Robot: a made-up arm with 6 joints.
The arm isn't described. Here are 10 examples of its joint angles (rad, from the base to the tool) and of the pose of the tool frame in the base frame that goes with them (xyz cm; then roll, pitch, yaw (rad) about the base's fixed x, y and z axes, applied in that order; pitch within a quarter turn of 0, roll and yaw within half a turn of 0).
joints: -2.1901 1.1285 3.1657 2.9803 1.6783 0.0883
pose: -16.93 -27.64 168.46 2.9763 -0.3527 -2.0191
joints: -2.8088 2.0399 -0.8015 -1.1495 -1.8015 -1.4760
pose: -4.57 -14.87 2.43 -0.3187 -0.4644 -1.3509
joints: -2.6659 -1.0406 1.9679 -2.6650 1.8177 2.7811
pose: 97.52 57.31 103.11 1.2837 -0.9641 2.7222
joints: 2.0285 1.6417 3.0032 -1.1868 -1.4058 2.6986
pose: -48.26 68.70 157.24 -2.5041 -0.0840 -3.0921
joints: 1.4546 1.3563 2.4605 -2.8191 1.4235 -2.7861
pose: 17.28 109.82 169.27 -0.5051 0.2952 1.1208
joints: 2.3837 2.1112 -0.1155 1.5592 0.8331 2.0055
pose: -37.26 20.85 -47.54 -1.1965 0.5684 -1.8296
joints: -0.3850 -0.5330 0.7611 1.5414 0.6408 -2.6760
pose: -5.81 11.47 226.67 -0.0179 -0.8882 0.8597
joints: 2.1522 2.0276 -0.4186 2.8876 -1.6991 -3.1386
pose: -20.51 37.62 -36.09 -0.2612 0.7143 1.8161
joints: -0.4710 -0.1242 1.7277 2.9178 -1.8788 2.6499
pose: -41.50 17.78 201.79 -2.5762 0.5812 2.9264
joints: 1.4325 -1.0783 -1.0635 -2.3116 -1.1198 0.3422
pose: -1.77 55.37 140.34 1.5922 -0.6608 2.4321
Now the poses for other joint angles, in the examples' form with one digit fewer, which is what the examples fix.
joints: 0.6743 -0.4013 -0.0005 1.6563 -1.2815 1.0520
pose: 60.5 31.1 191.7 -2.257 -0.188 -0.659
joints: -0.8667 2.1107 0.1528 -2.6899 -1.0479 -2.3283
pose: 54.2 -55.5 -55.6 -0.558 0.858 -0.250
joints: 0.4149 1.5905 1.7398 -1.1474 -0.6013 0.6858
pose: 157.9 77.5 109.6 0.450 0.107 0.960
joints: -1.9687 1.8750 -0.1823 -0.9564 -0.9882 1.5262
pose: -13.5 -57.0 -33.8 2.022 0.264 0.388
